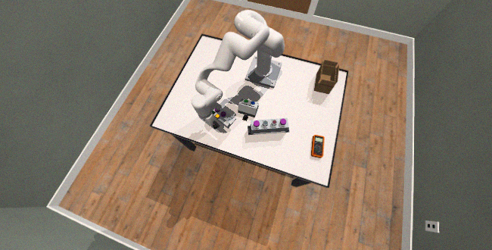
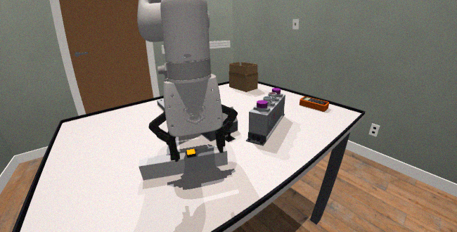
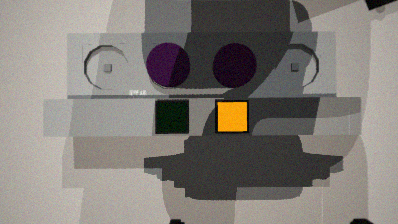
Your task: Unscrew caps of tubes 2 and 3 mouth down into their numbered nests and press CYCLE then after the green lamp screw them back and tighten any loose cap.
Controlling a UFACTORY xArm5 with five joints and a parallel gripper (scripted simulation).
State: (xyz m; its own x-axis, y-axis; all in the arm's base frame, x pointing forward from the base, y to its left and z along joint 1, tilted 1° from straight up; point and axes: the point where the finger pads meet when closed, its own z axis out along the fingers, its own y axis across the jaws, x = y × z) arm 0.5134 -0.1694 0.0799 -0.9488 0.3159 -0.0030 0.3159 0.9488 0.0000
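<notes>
My hand is 100 mm past the purple cap, 30 mm to the right of it and 90 mm above it. Round my hand: key housing 200 mm behind, 170 mm to the left, 50 mm below; then blue key 220 mm behind, 190 mm to the left, 40 mm below; then green key 220 mm behind, 150 mm to the left, 40 mm below.
</notes>
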